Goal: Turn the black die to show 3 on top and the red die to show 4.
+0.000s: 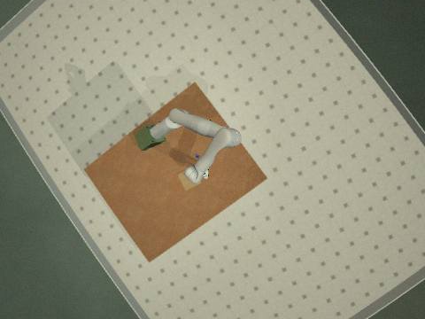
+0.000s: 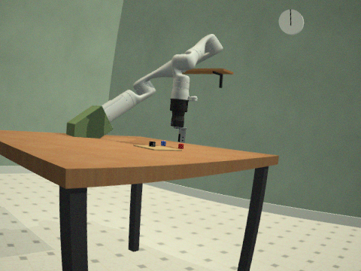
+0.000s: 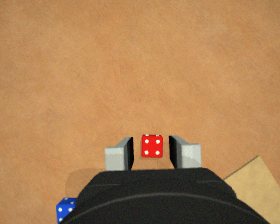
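The red die lies 30 mm below my hand. From my hand the other things lie so: tan mat: 140 mm to the right, 40 mm below; blue die: 110 mm behind, 30 mm below; black die: 140 mm to the right, 30 mm below, 30 mm behind.
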